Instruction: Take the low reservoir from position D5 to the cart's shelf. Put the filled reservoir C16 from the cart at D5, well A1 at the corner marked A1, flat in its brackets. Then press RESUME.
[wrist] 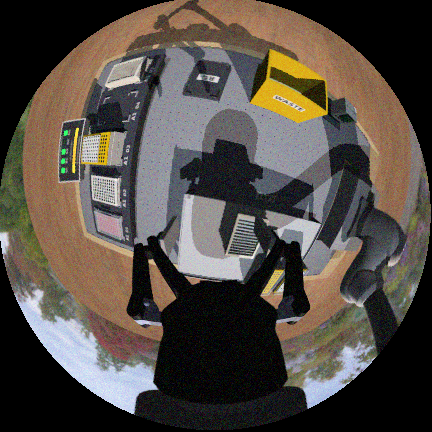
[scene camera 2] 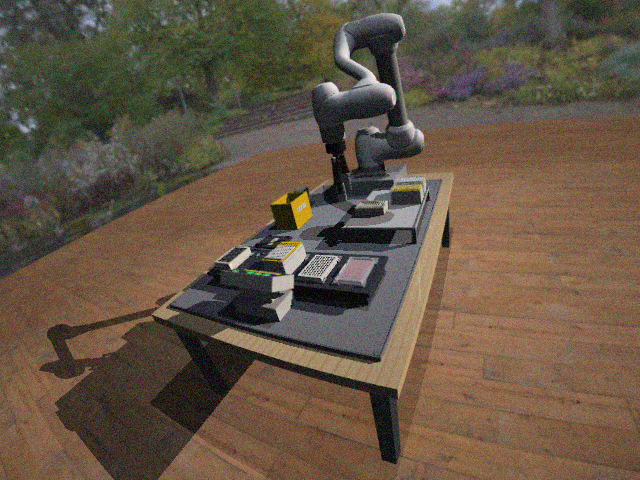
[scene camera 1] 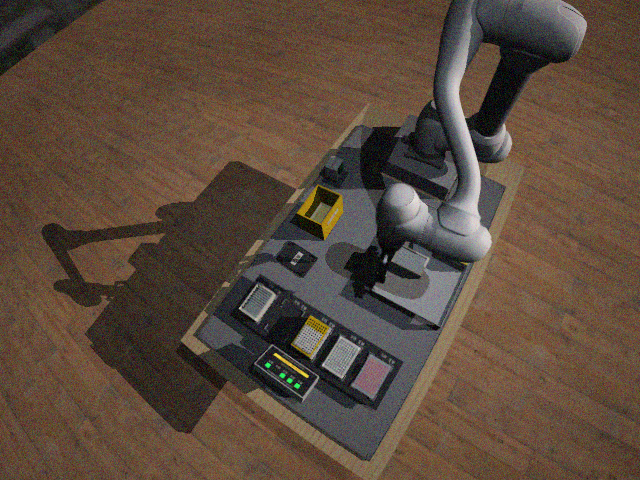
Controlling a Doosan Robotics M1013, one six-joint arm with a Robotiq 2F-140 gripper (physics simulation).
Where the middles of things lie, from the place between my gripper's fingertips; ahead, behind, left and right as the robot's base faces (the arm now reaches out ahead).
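You'd find the grey cart shelf (scene camera 1: 430,296) 110 mm below my hand, 140 mm to the left of it and 140 mm behind it. Then there's the black block marked RG (scene camera 1: 299,260), which is 160 mm below my hand, 70 mm ahead of it and 350 mm to the right of it. The yellow waste bin (wrist: 312,102) is 100 mm below my hand, 340 mm to the right of it and 140 mm behind it. Going by their middles, the grey cart shelf is the nearest to my hand of the things named here.
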